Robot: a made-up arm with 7 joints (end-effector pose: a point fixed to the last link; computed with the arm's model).
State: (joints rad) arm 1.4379 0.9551 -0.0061 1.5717 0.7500 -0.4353 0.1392
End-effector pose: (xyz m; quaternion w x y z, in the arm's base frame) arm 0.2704 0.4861 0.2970 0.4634 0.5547 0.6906 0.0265
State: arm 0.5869 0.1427 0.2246 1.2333 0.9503 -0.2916 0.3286
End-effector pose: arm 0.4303 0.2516 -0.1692 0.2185 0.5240 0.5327 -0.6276
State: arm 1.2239 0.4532 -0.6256 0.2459 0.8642 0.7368 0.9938
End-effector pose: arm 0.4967 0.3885 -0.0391 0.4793 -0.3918 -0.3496 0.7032
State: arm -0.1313 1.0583 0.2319 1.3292 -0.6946 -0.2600 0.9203
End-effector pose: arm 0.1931 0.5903 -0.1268 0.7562 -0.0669 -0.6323 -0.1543
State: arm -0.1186 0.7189 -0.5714 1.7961 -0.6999 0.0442 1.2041
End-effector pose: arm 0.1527 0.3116 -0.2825 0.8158 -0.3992 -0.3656 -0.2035
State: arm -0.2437 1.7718 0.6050 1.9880 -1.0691 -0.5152 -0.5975
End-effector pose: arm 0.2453 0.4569 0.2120 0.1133 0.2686 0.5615 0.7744
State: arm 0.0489 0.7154 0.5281 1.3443 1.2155 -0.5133 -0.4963
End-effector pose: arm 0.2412 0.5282 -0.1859 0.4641 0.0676 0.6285 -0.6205
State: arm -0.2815 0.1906 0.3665 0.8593 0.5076 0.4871 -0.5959
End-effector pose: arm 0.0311 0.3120 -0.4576 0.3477 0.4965 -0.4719 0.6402
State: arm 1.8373 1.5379 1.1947 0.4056 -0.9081 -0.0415 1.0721
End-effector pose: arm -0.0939 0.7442 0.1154 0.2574 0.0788 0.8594 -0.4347
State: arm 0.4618 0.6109 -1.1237 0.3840 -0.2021 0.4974 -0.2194
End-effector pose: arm 0.2508 0.4353 -0.3590 0.6725 0.2529 -0.6833 -0.1298
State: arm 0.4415 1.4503 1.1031 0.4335 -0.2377 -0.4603 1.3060
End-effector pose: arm 0.0411 0.7563 0.1014 0.2949 -0.0851 -0.9285 0.2091
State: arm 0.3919 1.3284 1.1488 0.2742 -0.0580 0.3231 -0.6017
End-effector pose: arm 0.0810 0.7539 0.0159 0.2547 -0.5914 0.5931 -0.4834
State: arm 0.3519 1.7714 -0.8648 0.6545 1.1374 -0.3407 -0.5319
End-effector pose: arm 0.0682 0.7523 0.1013 0.0067 -0.3408 0.9311 -0.1302
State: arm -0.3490 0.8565 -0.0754 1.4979 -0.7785 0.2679 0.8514
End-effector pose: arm 0.1194 0.4619 -0.2709 0.8425 -0.0276 -0.5349 -0.0568
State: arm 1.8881 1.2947 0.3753 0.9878 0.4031 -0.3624 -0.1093
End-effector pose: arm 0.0099 0.6868 0.2972 0.7899 0.1242 0.5929 -0.0958
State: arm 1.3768 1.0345 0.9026 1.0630 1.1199 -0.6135 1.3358
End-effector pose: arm 0.1626 0.6730 0.2154 0.5523 0.4323 0.6610 0.2668
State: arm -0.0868 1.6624 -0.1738 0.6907 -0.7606 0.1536 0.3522
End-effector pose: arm 0.1425 0.7237 0.0826 0.6709 0.4618 -0.5132 -0.2707
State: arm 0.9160 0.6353 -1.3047 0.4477 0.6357 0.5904 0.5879
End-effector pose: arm 0.4032 0.4297 -0.1992 0.7335 0.0380 -0.5377 0.4141
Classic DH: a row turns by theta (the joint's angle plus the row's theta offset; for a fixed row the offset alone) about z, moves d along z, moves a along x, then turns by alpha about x. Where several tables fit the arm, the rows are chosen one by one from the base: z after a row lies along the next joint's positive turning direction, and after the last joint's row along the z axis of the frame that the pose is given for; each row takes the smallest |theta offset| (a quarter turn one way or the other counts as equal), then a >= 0, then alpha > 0; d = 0 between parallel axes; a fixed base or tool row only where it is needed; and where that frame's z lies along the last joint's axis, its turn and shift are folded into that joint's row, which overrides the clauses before.
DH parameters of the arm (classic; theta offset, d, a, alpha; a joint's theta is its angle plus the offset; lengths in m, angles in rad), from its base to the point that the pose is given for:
base (fixed): 0 0.0733 -0.0158 1.5708
joint 1: 1.5708 -0.1786 0.0143 1.5708
joint 2: 1.5708 0.028 0.0064 1.5708
joint 3: 1.5708 -0.3736 0.022 1.5708
joint 4: 0 0.0186 -0.0169 -1.5708
joint 5: 0 -0.2277 -0.0056 -1.5708
joint 6: -1.5708 0.01 0.0192 1.5708
joint 7: 0.6999 0.0032 -0.0051 1.1906
tool (fixed): 0.0057 0.0105 0 0

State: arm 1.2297 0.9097 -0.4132 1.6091 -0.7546 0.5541 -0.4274
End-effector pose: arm 0.3575 0.4116 0.1888 0.3051 -0.2048 0.9180 0.1494
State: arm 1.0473 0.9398 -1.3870 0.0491 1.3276 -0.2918 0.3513
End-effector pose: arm 0.2807 0.6335 -0.1060 0.2269 0.0114 -0.8645 0.4484
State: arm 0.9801 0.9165 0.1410 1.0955 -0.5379 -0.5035 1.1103
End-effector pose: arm 0.3298 0.5875 0.0991 0.4262 -0.1768 -0.8715 -0.1661
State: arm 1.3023 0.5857 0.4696 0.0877 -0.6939 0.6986 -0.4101
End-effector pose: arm 0.4621 0.4907 0.0012 0.2477 0.4123 -0.7176 0.5036
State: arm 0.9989 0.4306 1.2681 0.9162 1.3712 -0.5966 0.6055
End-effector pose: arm 0.3848 0.5280 -0.0396 0.8396 0.3070 0.2974 -0.3353
